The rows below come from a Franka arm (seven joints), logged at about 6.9 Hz.
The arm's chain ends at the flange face. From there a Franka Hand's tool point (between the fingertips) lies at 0.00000 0.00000 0.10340 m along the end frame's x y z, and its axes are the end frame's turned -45 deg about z.
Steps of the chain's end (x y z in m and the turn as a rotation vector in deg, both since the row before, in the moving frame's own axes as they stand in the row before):
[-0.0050, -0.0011, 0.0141, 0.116, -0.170, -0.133]
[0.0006, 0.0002, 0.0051, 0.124, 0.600, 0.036]
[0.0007, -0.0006, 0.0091, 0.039, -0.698, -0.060]
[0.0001, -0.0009, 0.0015, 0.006, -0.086, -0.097]
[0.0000, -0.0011, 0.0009, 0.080, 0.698, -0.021]
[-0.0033, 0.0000, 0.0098, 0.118, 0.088, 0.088]
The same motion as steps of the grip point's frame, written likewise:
[-0.0028, -0.0047, 0.0141, 0.202, -0.038, -0.133]
[0.0012, 0.0012, 0.0051, -0.337, 0.512, 0.036]
[0.0001, -0.0009, 0.0091, 0.521, -0.466, -0.060]
[0.0006, -0.0007, 0.0015, 0.065, -0.057, -0.097]
[0.0018, 0.0000, 0.0009, -0.437, 0.550, -0.021]
[-0.0021, -0.0024, 0.0098, 0.021, 0.146, 0.088]

